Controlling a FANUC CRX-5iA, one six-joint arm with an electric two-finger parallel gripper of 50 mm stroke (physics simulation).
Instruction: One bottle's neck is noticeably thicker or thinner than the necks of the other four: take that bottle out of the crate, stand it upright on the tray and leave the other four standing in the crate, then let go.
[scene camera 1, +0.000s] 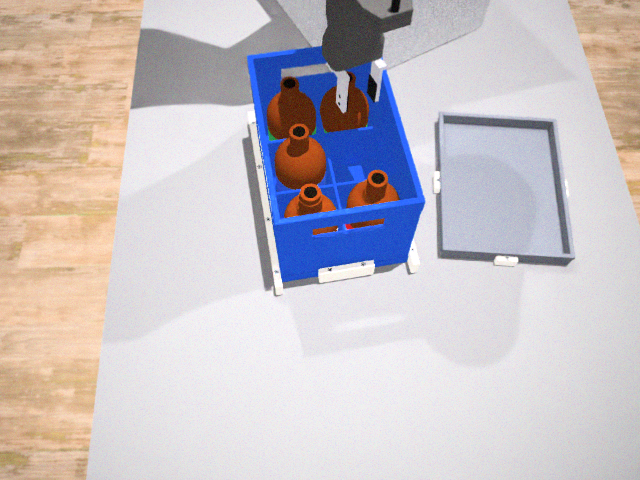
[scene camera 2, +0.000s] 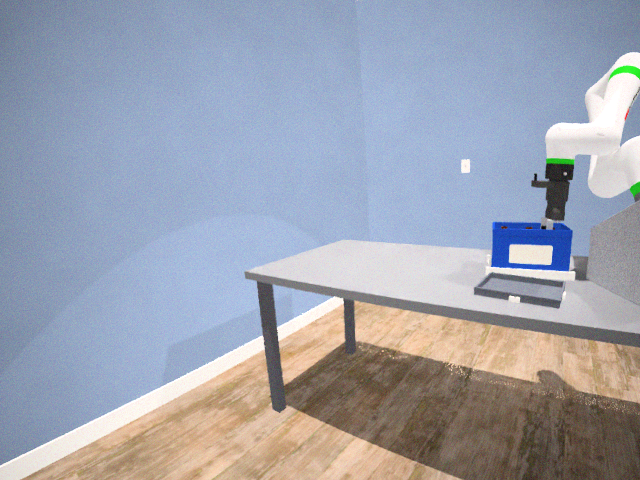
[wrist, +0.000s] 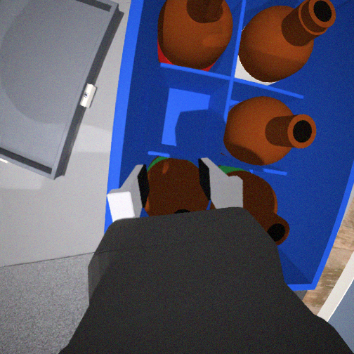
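Note:
The blue crate holds five upright brown bottles: back left, back right, middle left, front left and front right. The front-left neck has a collar. I cannot tell which neck differs in thickness. My gripper is open and empty, pointing down over the back-right compartment, its fingers apart on either side of that bottle's upper part. That bottle's mouth is mostly hidden. The grey tray bears no bottle.
The crate's middle-right compartment holds no bottle. White locating strips border the crate, and small white blocks touch the tray. A grey speckled block stands behind the crate on the table.

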